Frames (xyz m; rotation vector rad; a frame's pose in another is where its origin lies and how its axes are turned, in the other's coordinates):
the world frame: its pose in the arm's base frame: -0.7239 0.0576 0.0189 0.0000 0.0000 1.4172
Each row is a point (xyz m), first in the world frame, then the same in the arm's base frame.
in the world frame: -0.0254 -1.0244 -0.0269
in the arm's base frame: 0.2846 -0.1242 -0.0080
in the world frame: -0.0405 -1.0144 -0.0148
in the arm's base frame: 0.2724 -0.1376 0.0041
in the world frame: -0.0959 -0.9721 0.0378
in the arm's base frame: 0.2221 -0.1859 0.0567
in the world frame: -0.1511 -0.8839 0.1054
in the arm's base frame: 0.1265 -0.2270 0.1243
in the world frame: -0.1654 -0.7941 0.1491
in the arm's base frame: 0.0355 -0.2273 0.1680
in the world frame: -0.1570 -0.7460 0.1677
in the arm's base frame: -0.0107 -0.2117 0.1866
